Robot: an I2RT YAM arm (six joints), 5 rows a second.
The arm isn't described. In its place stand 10 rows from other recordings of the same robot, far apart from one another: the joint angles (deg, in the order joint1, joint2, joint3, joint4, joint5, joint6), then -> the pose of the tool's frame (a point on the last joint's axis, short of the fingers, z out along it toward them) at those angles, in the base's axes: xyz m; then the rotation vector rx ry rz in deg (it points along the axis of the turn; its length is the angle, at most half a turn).
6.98, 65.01, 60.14, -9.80, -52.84, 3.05 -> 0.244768 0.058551 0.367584 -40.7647 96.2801 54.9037
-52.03, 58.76, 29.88, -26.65, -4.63, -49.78 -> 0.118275 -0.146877 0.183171 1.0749 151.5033 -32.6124
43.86, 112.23, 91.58, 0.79, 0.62, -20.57 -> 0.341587 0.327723 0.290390 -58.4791 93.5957 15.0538
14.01, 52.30, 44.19, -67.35, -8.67, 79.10 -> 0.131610 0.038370 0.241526 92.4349 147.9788 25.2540
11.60, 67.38, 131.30, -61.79, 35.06, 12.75 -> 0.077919 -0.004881 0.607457 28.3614 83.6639 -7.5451
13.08, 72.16, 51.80, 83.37, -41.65, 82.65 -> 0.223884 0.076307 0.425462 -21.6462 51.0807 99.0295
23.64, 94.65, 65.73, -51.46, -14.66, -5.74 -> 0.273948 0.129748 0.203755 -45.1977 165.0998 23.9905
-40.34, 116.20, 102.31, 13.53, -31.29, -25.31 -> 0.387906 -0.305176 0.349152 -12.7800 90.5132 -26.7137
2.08, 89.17, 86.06, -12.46, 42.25, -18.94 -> 0.361369 -0.010827 0.397157 10.8456 105.9774 -50.4493
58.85, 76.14, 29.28, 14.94, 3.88, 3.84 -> 0.137084 0.222142 0.174164 -55.6108 111.8920 32.4677
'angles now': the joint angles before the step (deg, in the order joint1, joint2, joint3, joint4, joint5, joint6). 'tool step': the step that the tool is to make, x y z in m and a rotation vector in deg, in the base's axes. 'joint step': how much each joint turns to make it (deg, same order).
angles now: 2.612, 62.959, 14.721, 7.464, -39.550, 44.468
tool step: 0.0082, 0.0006, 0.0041, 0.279, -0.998, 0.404
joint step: 0.002, 1.973, 1.619, 1.295, -0.457, -0.107
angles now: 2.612, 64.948, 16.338, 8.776, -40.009, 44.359
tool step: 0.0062, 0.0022, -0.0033, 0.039, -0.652, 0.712
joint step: 0.531, 3.103, 0.343, 3.320, -0.144, -0.145
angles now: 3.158, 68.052, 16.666, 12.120, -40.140, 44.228
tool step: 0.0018, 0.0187, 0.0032, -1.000, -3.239, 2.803
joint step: 5.633, 0.677, -0.007, 4.330, 3.055, 0.847
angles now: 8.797, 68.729, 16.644, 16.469, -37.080, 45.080
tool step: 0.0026, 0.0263, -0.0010, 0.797, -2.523, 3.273
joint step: 7.275, 3.732, -0.014, 8.094, 3.209, 2.947
